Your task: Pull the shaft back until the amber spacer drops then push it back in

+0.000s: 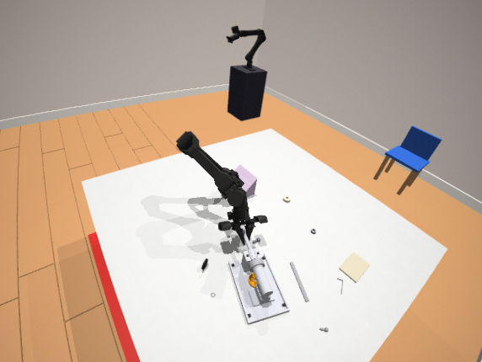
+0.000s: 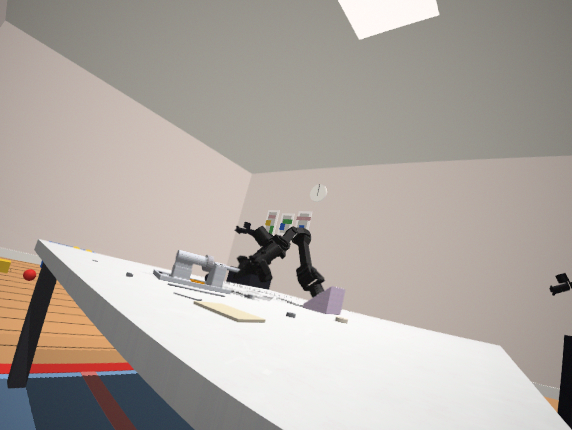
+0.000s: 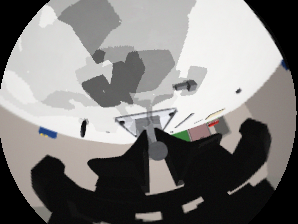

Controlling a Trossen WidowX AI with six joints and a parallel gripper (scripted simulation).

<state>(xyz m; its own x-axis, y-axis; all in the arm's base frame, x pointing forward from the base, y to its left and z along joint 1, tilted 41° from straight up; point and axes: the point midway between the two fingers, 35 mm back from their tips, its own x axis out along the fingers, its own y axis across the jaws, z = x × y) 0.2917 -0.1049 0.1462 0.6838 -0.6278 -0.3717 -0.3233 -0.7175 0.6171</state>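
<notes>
Right now my gripper tip is 3 cm below the steel shaft, 3 cm short of it and 1 cm to the left of it. Round my gripper tip: grey bar: 21 cm ahead, 10 cm to the left, 5 cm below; then black piece: 17 cm to the right, 3 cm below, 3 cm behind; then amber spacer: 12 cm ahead, 4 cm to the right, 4 cm below.
</notes>
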